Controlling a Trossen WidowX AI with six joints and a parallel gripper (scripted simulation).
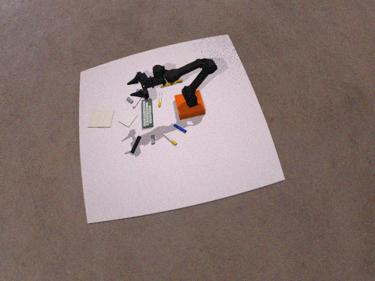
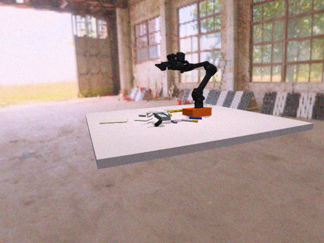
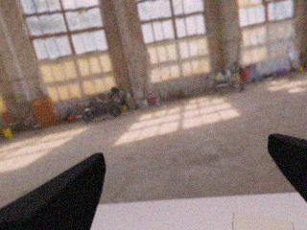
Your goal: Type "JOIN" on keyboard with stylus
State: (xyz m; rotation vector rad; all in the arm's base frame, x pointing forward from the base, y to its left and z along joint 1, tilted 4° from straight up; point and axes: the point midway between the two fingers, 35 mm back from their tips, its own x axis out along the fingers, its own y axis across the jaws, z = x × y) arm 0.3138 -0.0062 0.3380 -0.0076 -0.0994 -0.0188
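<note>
The blue stylus lies 390 mm below my gripper tip, 190 mm behind it and 120 mm to the left of it. From my gripper tip the other things lie so: grey block: 390 mm below, 150 mm to the left, 20 mm behind; then cream pad: 400 mm below, 290 mm ahead, 170 mm to the right; then black cylinder: 390 mm below, 140 mm to the left, 100 mm ahead.
</note>
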